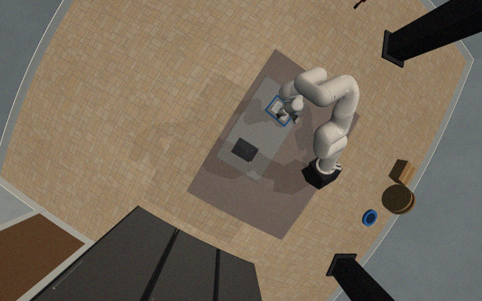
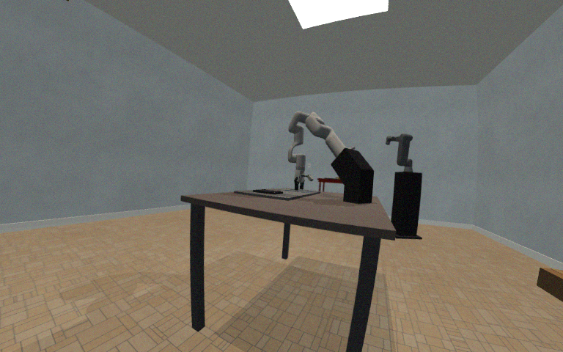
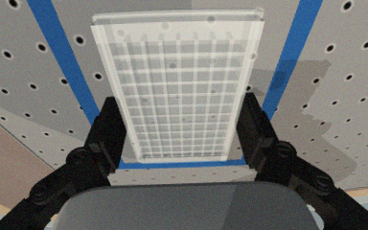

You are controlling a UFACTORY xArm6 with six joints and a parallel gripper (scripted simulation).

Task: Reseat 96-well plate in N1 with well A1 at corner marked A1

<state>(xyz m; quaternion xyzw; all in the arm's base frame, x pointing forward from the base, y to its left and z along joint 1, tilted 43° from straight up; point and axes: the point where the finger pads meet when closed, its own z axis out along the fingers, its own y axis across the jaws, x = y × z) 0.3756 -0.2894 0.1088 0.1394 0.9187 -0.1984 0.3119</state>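
My hand is 1 cm above the 96-well plate. Round my hand: dark plate nest N1: 20 cm ahead, 34 cm to the left, 1 cm below; A1 corner mark: 14 cm ahead, 41 cm to the left, 1 cm below.
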